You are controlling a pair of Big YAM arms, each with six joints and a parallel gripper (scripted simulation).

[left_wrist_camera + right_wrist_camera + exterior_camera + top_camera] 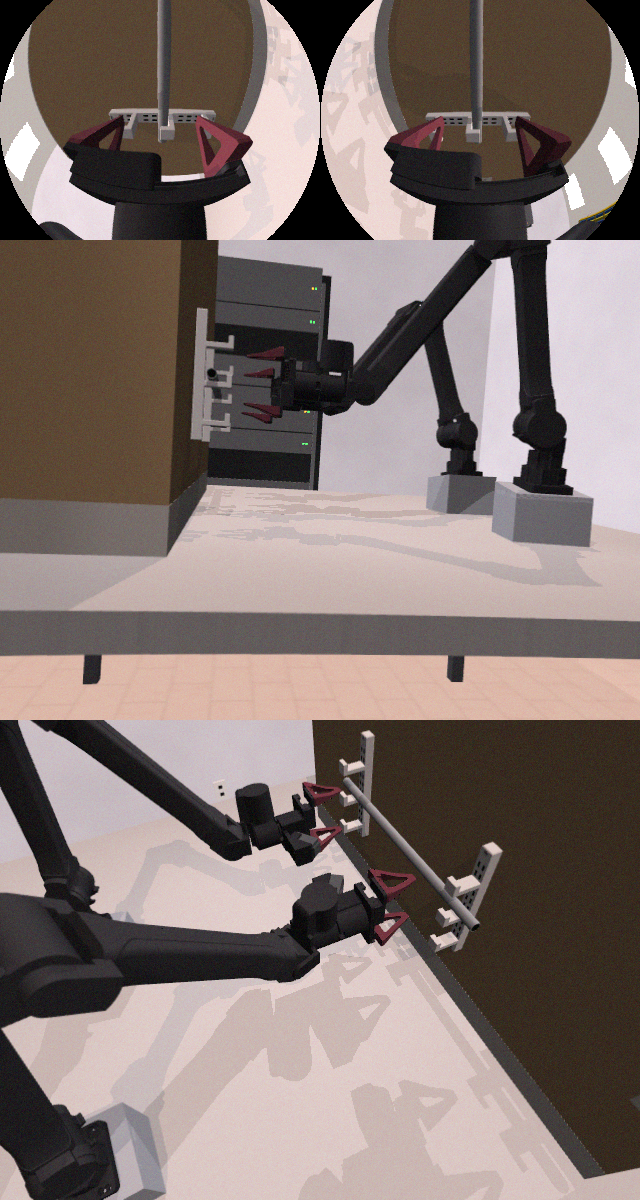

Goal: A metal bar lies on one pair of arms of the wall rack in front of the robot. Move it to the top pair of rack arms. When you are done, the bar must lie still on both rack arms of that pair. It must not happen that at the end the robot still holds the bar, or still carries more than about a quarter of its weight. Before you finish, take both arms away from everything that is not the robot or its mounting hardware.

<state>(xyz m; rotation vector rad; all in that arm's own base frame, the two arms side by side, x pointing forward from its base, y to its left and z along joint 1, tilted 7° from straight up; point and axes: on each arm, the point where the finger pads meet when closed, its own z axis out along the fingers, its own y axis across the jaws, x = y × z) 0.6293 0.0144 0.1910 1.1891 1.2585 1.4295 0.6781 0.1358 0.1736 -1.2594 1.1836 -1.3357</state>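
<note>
Right now my left hand is 14 cm to the left of the grey metal bar and 8 cm short of it. Round my left hand: brown wall 27 cm ahead, 18 cm to the right, 16 cm above.
My right gripper is now 60 mm short of the grey metal bar and 150 mm to the right of it. Also, from my right hand: brown wall (250 mm ahead, 120 mm to the left, 160 mm above).
</note>
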